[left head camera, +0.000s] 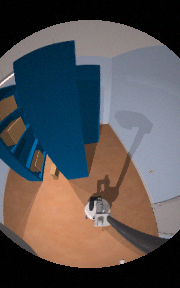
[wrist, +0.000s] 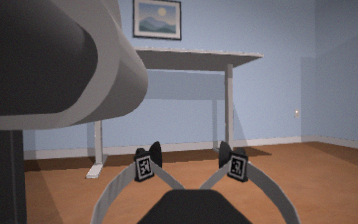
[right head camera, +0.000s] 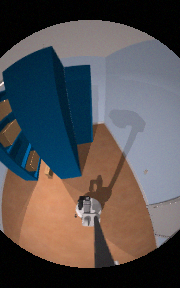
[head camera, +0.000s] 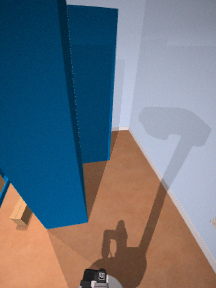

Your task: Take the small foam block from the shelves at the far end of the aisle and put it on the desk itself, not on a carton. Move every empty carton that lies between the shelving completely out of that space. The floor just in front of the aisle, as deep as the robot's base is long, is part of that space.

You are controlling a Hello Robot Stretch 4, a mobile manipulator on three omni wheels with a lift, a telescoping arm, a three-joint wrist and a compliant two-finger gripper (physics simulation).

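Places are measured from the robot's base along level axes (x left, y back, z up), in centimetres.
Pixels of known places: hand, its tool point: [left head camera: 89, 217] [wrist: 190, 157] [right head camera: 78, 217].
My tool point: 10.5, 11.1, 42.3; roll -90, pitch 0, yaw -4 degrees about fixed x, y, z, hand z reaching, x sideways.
Observation:
Ahead of a thing's pixels: the offset from my tool point to its middle, as dx, dy, dz. Level surfaces: height alone.
My gripper [wrist: 190, 154] is open in the wrist view, with nothing between its fingertips. The desk @[dz +47.4] [wrist: 200, 60] stands beyond it against the wall, seen from below its top. A carton @[+81.4, -81.4, -36.1] [head camera: 20, 212] [left head camera: 54, 171] [right head camera: 48, 171] lies on the floor between the shelving, partly hidden by the near blue shelf unit [head camera: 40, 115] [left head camera: 50, 110] [right head camera: 37, 115] in the head view. Whether it is empty cannot be told. The small foam block does not show in these views.
A second blue unit [head camera: 92, 85] [left head camera: 89, 105] [right head camera: 79, 105] stands behind the near one. At the left, blue shelves hold brown boxes @[+137.4, -93.8, +67.4] [left head camera: 13, 132] [right head camera: 9, 132]. A pale wall [head camera: 175, 75] runs along the right. A framed picture [wrist: 157, 19] hangs above the desk.

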